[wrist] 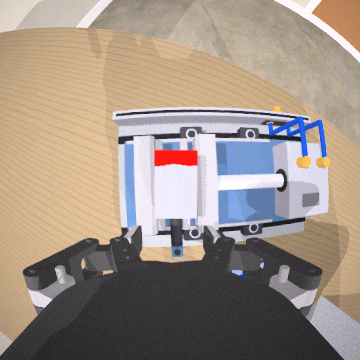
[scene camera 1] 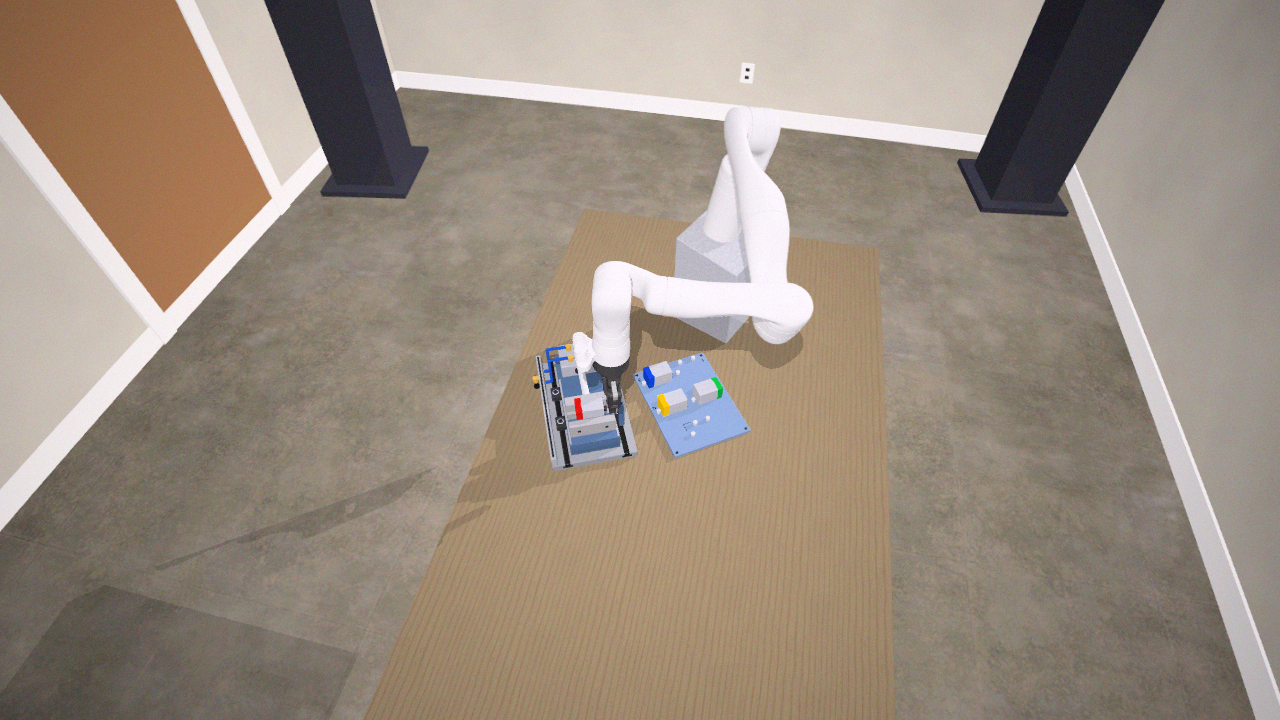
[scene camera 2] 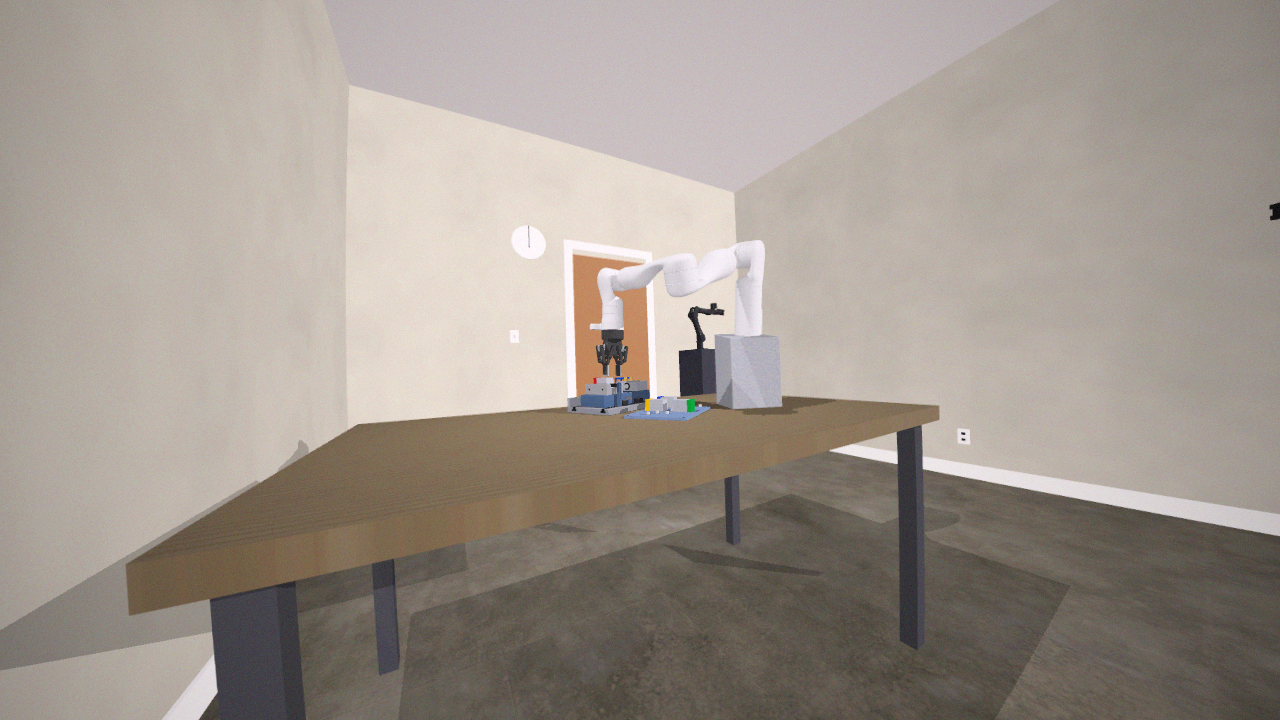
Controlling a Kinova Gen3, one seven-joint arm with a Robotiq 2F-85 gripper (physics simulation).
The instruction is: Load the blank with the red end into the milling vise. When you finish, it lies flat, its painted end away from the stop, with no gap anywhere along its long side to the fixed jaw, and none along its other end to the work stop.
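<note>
The red-ended blank [scene camera 1: 588,408] [wrist: 176,192] lies flat in the milling vise [scene camera 1: 595,461] [wrist: 305,187], between the fixed jaw [scene camera 1: 593,429] [wrist: 144,185] and the moving jaw [wrist: 208,185]. Its red end points away from the work stop [wrist: 177,240]; its plain end is at the stop's black pin. In the wrist view its long side looks against the fixed jaw; a very thin gap cannot be told at either contact. My gripper [scene camera 1: 614,406] [scene camera 2: 612,370] [wrist: 172,235] is open and empty, pointing down low over the stop side of the vise, fingertips on either side of the stop in the wrist view.
A blue board [scene camera 1: 716,432] [scene camera 2: 657,416] beside the vise holds a blue-ended blank [scene camera 1: 660,373], a yellow-ended blank [scene camera 1: 673,400] and a green-ended blank [scene camera 1: 707,391], with several white pegs. Blue bent rods [wrist: 303,137] with yellow tips stand at the vise's screw end.
</note>
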